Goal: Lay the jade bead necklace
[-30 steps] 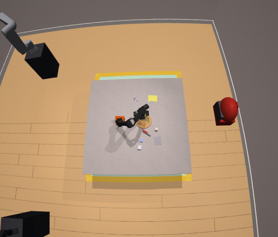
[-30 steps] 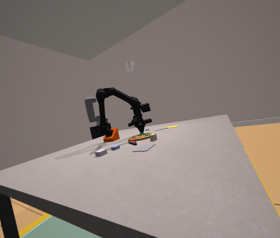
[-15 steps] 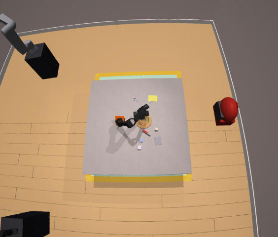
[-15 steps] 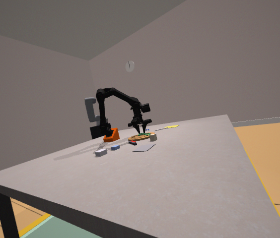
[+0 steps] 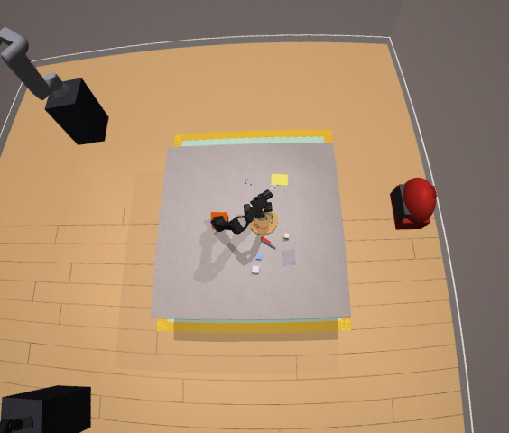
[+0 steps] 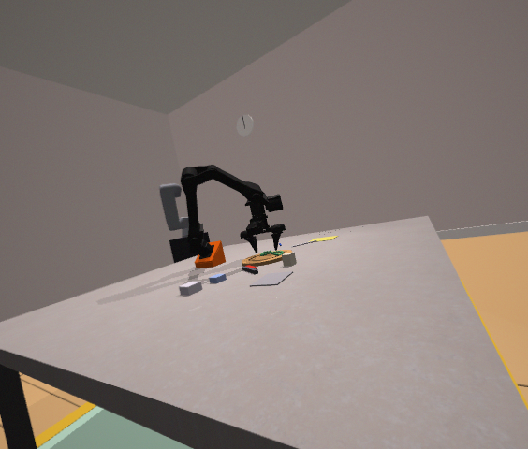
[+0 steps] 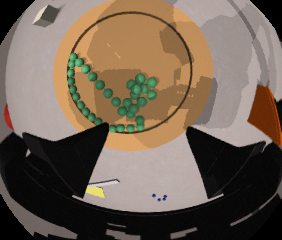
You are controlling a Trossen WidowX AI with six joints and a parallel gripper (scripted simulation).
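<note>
Now: the round wooden bead board 6 cm to the right of my gripper tip, 3 cm ahead of it and 1 cm below it. The rest, counted from my gripper tip: beige cube (19 cm to the right, 18 cm ahead); red-handled tool (21 cm to the right, 4 cm ahead, 1 cm below); yellow sheet (25 cm to the left, 17 cm ahead, 2 cm below).
</note>
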